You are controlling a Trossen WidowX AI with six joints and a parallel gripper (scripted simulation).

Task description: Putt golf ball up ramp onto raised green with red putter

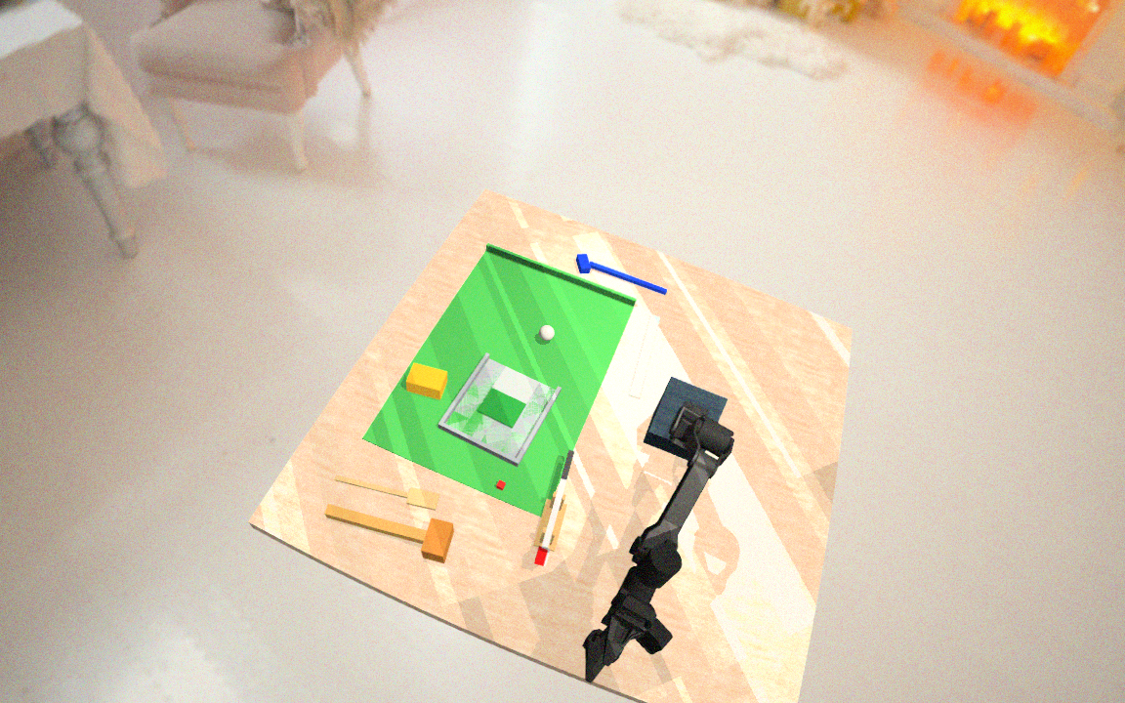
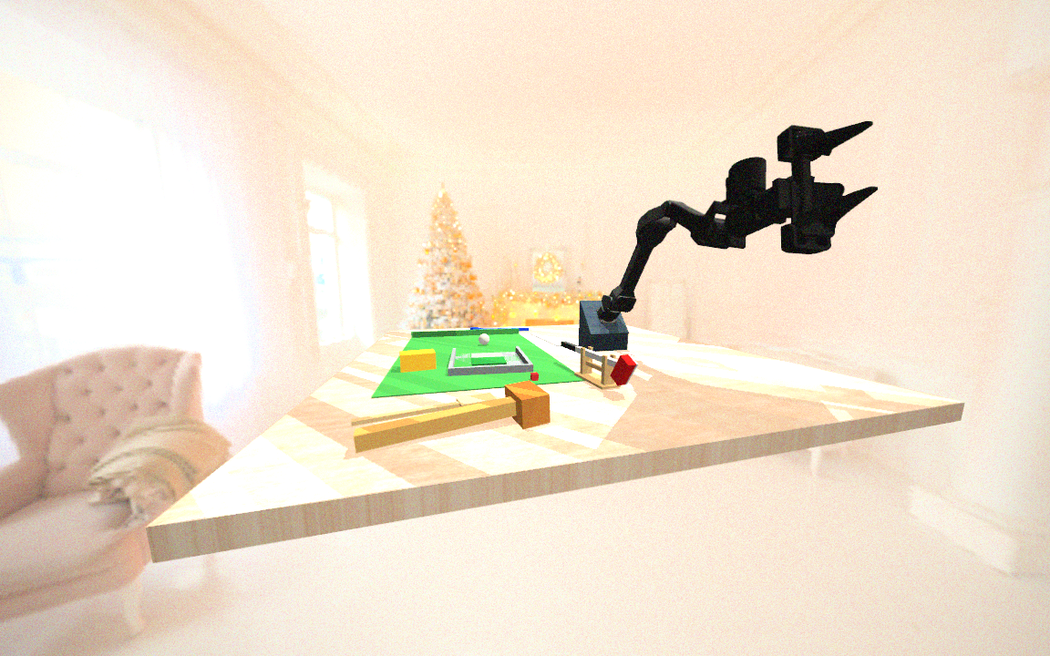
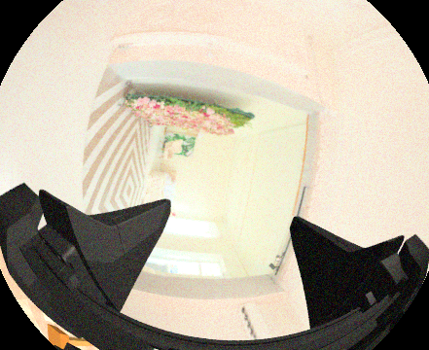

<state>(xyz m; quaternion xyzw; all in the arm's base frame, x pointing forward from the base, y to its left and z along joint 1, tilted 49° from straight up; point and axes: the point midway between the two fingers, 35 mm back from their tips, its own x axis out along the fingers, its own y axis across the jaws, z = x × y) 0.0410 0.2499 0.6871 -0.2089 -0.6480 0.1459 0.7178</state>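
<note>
My gripper tip is 38 cm to the left of the red putter, 33 cm above it and 17 cm short of it. Also, from my gripper tip: yellow block 60 cm ahead, 57 cm to the right, 37 cm below; wooden stand 36 cm to the right, 36 cm below, 17 cm ahead; small red cube 40 cm to the right, 38 cm below, 32 cm ahead.
</note>
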